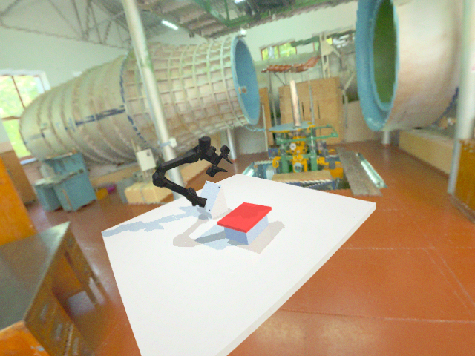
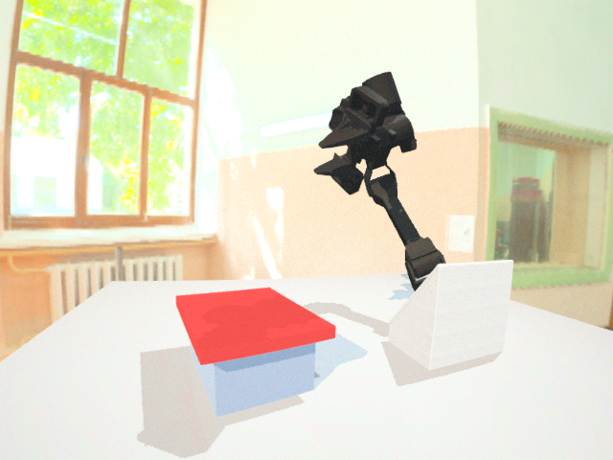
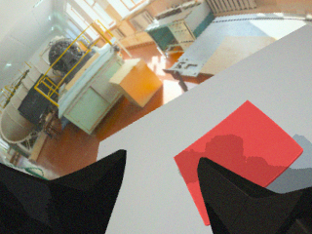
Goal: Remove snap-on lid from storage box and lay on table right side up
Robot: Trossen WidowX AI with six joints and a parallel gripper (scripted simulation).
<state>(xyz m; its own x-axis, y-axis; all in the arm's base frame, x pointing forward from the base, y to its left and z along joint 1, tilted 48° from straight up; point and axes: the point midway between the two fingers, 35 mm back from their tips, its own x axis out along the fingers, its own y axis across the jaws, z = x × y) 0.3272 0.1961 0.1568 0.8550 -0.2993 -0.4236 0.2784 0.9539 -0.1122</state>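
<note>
The red lid lies 10 cm ahead of my gripper tip, 5 cm to the right of it and 25 cm below it. Round my gripper tip: storage box 10 cm ahead, 5 cm to the right, 30 cm below.
</note>
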